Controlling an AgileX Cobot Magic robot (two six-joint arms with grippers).
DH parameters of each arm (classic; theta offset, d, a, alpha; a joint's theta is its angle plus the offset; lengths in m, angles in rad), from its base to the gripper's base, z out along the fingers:
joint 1: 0 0.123 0 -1.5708
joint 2: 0.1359 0 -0.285 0
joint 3: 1.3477 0 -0.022 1.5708
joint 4: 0 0.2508 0 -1.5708
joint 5: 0 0 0.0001 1.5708
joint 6: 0 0.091 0 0
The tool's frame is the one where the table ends.
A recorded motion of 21 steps. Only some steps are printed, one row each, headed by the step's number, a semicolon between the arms.
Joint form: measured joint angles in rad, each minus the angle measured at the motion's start. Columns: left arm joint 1, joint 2, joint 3, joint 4, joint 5, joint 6; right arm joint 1, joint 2, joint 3, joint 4, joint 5, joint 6.
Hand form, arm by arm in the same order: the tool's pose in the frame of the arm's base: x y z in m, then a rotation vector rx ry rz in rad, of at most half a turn. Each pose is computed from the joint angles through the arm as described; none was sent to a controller.
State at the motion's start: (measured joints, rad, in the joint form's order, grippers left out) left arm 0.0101 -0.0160 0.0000 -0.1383 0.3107 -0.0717; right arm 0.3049 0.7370 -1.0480 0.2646 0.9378 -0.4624
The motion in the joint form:
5: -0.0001 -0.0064 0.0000 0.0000 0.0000 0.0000; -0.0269 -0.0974 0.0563 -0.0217 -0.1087 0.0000
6: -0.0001 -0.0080 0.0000 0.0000 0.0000 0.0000; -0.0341 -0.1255 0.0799 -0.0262 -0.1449 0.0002
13: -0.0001 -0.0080 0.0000 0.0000 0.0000 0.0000; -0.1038 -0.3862 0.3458 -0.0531 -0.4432 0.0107
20: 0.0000 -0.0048 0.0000 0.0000 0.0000 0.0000; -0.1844 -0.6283 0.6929 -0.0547 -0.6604 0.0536
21: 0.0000 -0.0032 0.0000 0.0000 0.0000 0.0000; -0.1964 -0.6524 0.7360 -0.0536 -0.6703 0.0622
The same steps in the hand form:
5: 0.0529 -0.0033 0.1866 -0.1583 1.7652 -0.1774; 0.0892 0.0423 0.4162 -0.6627 1.8264 0.1611
6: 0.0528 -0.0033 0.1867 -0.1582 1.7636 -0.1774; 0.0852 0.0396 0.4147 -0.6386 1.7929 0.1458
13: 0.0528 -0.0033 0.1867 -0.1582 1.7636 -0.1774; 0.0533 0.0201 0.3784 -0.4480 1.5540 0.0314
20: 0.0530 -0.0033 0.1865 -0.1586 1.7668 -0.1772; 0.0430 0.0105 0.3005 -0.2909 1.4807 -0.0261
21: 0.0531 -0.0033 0.1864 -0.1588 1.7684 -0.1772; 0.0435 0.0098 0.2886 -0.2743 1.4932 -0.0284

